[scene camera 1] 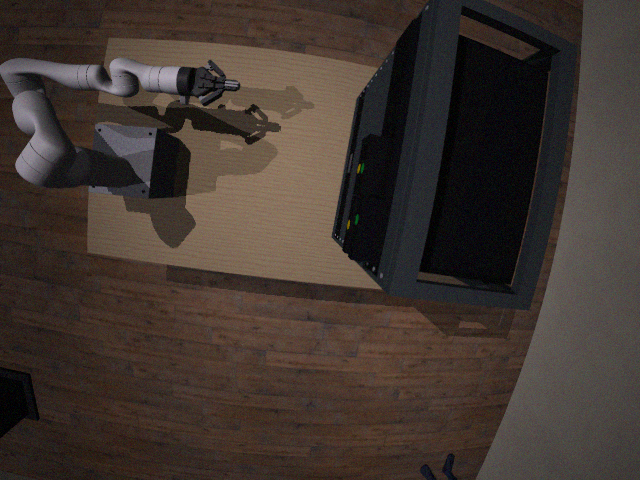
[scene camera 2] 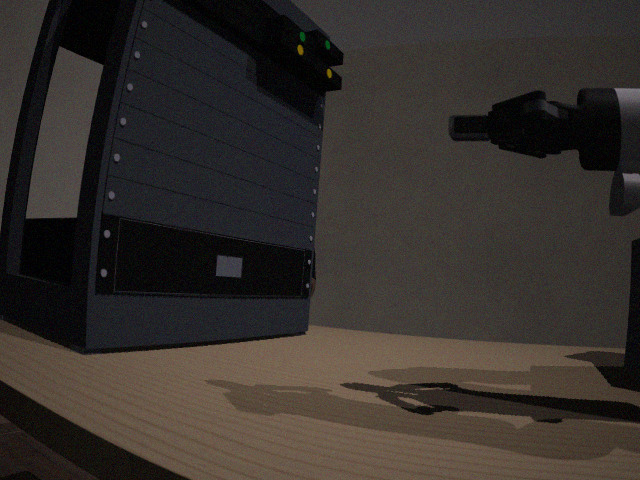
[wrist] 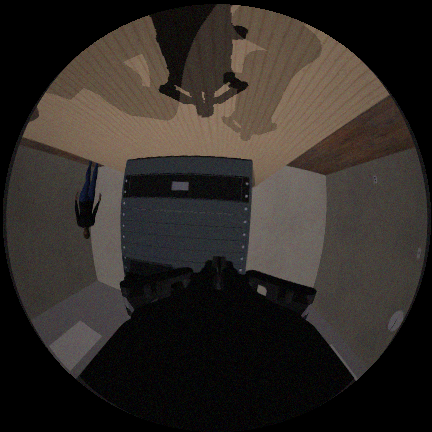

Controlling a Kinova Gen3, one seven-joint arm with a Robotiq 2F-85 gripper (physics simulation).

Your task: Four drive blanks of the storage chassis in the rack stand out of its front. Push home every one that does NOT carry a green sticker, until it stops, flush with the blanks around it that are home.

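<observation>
The storage chassis (scene camera 2: 222, 21) is the dark unit high in the rack (scene camera 1: 431, 103) (scene camera 2: 206, 315) (wrist: 190, 166). Dark blanks stand out of its front. At the far end in scene camera 2, a green-stickered blank (scene camera 1: 356, 219) (scene camera 2: 327, 45) is above a yellow-stickered blank (scene camera 1: 348, 224) (scene camera 2: 329, 73). Nearer the middle, another green-stickered blank (scene camera 1: 362, 167) (scene camera 2: 302, 36) is above another yellow-stickered blank (scene camera 1: 358, 168) (scene camera 2: 300, 50). How far each protrudes is hard to tell. My gripper (scene camera 1: 232, 85) (scene camera 2: 467, 127) (wrist: 218, 264) is shut and empty, apart from and lower than the blanks. Its body hides the blanks in the wrist view.
A black panel with a pale label (scene camera 2: 228, 266) (wrist: 180, 186) is low in the rack, below plain grey panels (scene camera 2: 217, 155). The rack stands on the wooden table top (scene camera 1: 289, 217) (scene camera 2: 361, 356). A person (wrist: 87, 210) stands at the left in the wrist view.
</observation>
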